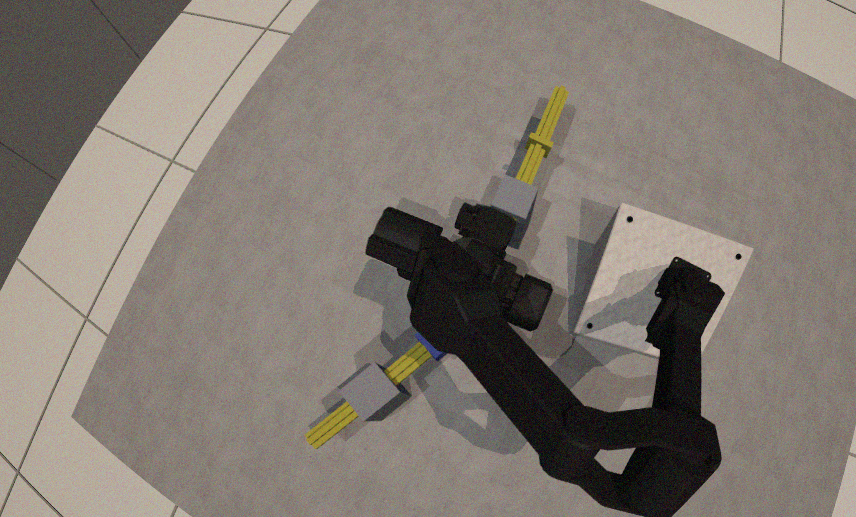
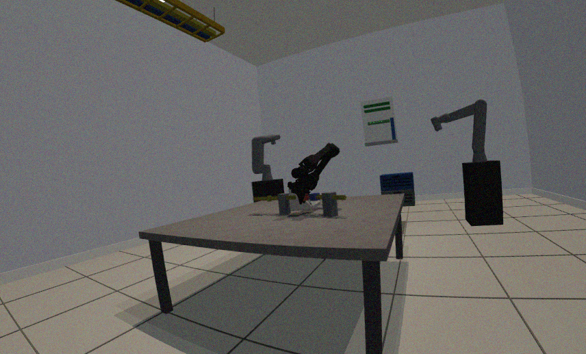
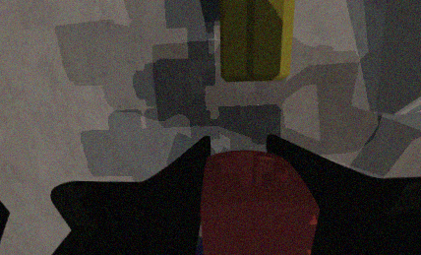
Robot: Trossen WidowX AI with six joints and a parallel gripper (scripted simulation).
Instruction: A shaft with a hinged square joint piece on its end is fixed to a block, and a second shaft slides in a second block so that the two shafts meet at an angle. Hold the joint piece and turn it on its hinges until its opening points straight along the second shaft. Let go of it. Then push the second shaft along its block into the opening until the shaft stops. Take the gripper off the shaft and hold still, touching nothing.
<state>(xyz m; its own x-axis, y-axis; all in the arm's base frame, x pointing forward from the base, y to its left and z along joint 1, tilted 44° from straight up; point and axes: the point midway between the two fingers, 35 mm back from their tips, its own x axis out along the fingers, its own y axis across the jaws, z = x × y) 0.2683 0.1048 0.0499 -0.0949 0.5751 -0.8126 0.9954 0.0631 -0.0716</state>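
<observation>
The dark red joint piece is 4 cm above my gripper tip and 2 cm to the left of it.
</observation>
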